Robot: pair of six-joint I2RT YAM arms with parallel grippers.
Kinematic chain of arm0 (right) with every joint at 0, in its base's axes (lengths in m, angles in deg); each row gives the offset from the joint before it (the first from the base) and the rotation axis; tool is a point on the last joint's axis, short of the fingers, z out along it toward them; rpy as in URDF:
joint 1: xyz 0 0 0.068 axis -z
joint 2: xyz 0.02 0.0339 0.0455 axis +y
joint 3: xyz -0.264 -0.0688 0 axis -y
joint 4: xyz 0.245 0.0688 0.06 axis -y
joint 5: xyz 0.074 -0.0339 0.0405 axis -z
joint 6: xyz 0.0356 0 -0.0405 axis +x
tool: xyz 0 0 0 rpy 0 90 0
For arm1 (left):
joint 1: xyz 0 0 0.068 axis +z
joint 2: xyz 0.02 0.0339 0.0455 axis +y
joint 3: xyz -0.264 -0.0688 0 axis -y
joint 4: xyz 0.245 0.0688 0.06 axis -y
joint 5: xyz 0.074 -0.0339 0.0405 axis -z
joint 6: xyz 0.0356 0 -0.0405 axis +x
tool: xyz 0 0 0 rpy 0 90 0
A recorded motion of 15 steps. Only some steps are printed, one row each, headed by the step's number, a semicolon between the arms.
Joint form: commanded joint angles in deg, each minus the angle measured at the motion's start. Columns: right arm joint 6, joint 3, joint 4, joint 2, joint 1, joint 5; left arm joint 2, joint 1, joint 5, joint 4, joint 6, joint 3.
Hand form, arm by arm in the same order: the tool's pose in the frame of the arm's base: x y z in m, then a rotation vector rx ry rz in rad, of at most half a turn. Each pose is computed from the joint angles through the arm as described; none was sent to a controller.
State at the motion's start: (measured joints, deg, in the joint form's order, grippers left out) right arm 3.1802 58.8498 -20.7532 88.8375 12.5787 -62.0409; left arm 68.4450 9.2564 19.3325 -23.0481 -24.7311 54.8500
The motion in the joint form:
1: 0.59 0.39 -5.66 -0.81 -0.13 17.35; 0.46 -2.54 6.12 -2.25 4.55 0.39
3: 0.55 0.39 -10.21 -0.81 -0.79 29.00; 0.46 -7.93 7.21 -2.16 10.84 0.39
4: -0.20 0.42 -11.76 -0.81 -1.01 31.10; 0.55 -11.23 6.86 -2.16 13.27 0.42
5: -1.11 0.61 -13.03 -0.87 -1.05 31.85; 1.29 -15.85 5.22 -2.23 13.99 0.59
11: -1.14 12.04 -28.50 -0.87 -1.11 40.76; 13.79 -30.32 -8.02 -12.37 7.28 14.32
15: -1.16 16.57 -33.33 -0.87 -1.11 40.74; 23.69 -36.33 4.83 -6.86 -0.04 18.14
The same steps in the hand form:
1: 0.3093 -0.0426 0.2304 0.0317 2.3581 0.9033; 0.2598 0.0152 0.2935 -0.2852 2.2279 -0.6258
3: 0.3043 -0.0437 0.2222 0.1387 2.4998 0.6910; 0.2599 -0.0099 0.2938 -0.0458 2.2402 -0.6385
4: 0.3023 -0.0432 0.2204 0.1426 2.5342 0.6502; 0.2593 -0.0247 0.2935 0.0626 2.2434 -0.6400
5: 0.3007 -0.0431 0.2204 0.1335 2.5528 0.6338; 0.2594 -0.0449 0.2910 0.1493 2.2617 -0.6450
11: 0.3019 -0.0481 0.2646 0.2094 2.6603 0.4533; 0.2856 -0.1175 0.2966 0.1703 2.4628 -0.5390
15: 0.3018 -0.0480 0.2843 0.2105 2.6650 0.4551; 0.3057 -0.1726 0.2732 0.2531 2.5265 -0.9004

